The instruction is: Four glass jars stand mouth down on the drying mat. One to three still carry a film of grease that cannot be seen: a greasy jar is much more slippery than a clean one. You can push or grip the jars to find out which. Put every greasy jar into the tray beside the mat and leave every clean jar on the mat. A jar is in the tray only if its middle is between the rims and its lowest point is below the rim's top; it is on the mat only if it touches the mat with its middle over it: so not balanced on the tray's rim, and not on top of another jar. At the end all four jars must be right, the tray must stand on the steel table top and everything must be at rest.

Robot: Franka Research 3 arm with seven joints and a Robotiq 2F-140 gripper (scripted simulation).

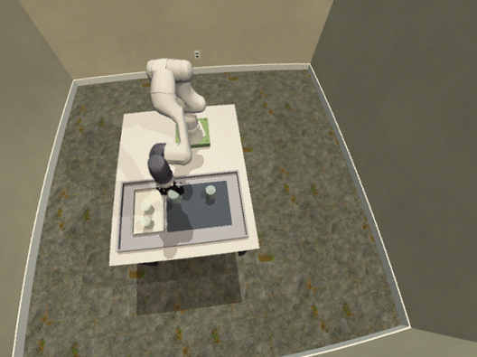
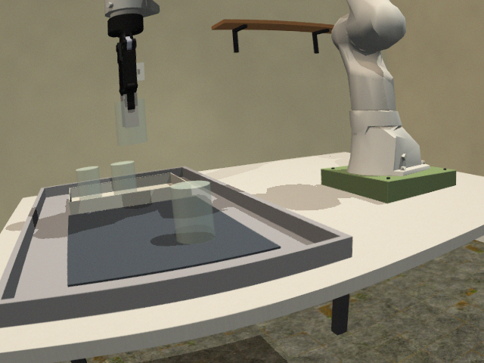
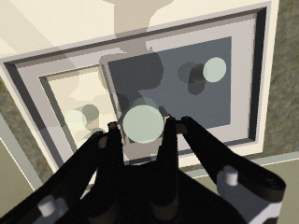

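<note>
Now: hand 21 cm to the left of the cream tray, 20 cm above it and 1 cm past it. Round my hand: dark mat: 21 cm below, 11 cm to the left, 1 cm ahead.
</note>
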